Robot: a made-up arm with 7 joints.
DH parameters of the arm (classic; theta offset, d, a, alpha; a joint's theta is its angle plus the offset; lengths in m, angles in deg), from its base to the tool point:
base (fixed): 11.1 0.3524 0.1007 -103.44
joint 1: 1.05 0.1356 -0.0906 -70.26
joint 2: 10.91 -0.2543 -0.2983 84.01
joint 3: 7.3 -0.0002 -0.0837 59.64
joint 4: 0 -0.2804 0.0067 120.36
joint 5: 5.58 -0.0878 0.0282 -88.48
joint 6: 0 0.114 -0.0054 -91.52
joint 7: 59.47 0 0.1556 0
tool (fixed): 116.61 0.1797 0 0
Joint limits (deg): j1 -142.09..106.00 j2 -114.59..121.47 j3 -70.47..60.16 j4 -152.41..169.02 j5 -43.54..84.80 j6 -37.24..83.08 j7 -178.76..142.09
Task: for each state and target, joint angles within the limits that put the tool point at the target. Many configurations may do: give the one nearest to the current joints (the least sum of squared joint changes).
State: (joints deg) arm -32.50 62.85 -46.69 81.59 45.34 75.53 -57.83
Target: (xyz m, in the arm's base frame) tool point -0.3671 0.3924 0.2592
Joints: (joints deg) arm -6.28 62.95 -69.41 80.96 38.66 74.10 -54.17
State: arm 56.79 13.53 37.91 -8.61 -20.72 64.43 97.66
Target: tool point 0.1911 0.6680 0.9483
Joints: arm 65.46 38.50 50.92 -8.35 12.73 60.42 96.68
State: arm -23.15 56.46 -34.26 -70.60 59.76 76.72 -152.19
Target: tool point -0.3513 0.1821 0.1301
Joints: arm -1.79 0.30 -29.30 -55.28 61.43 83.08 -172.82
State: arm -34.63 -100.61 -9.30 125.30 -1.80 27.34 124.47
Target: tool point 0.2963 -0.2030 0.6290
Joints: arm -24.33 -105.65 -10.87 117.30 8.40 24.59 117.55
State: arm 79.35 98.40 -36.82 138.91 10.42 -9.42 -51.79
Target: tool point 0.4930 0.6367 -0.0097
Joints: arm 93.72 110.03 16.13 147.55 -16.52 -8.39 -52.02
